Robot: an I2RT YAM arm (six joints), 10 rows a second.
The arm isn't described. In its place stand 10 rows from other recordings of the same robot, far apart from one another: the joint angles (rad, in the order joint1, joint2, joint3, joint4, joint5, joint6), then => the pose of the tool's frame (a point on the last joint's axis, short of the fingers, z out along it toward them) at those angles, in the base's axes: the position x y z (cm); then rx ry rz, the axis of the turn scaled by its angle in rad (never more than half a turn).
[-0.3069 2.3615 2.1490 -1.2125 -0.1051 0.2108] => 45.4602 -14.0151 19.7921 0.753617 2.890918 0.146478
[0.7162 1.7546 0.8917 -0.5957 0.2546 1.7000] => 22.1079 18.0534 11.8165 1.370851 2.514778 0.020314
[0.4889 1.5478 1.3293 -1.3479 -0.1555 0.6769] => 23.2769 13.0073 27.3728 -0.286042 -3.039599 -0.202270
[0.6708 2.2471 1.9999 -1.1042 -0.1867 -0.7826] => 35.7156 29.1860 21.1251 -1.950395 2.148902 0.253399
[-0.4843 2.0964 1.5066 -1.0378 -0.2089 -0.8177] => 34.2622 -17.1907 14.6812 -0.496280 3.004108 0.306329
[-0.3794 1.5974 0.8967 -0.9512 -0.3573 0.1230] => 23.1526 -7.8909 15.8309 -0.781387 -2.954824 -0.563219
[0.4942 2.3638 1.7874 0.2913 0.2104 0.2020] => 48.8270 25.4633 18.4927 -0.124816 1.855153 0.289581
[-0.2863 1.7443 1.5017 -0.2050 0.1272 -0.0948] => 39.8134 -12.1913 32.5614 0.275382 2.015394 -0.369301
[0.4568 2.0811 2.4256 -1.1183 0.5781 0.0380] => 39.7672 17.3769 41.0532 -0.188680 2.218490 -0.409202
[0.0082 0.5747 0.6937 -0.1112 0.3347 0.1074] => 14.2264 -1.0528 34.6508 0.339038 1.528799 -0.170470
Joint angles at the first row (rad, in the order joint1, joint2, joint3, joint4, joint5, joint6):
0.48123 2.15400 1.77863 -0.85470 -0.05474 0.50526
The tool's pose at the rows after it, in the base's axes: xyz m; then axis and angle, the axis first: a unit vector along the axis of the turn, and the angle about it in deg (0 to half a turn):
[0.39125, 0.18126, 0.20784, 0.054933, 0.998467, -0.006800, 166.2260]
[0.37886, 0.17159, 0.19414, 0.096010, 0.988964, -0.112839, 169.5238]
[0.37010, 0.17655, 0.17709, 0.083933, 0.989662, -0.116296, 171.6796]
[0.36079, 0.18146, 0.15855, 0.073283, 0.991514, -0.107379, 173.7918]
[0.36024, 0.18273, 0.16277, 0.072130, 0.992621, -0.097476, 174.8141]
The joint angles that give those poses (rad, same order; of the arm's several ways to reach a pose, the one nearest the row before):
0.44423 2.11969 1.78475 -1.03018 0.12608 0.54112
0.44957 2.13644 1.76028 -1.15413 0.28782 0.63726
0.46864 2.14140 1.70039 -1.12819 0.27447 0.63763
0.48694 2.14485 1.63139 -1.08015 0.23976 0.63724
0.48810 2.14256 1.64590 -1.10153 0.21343 0.63611

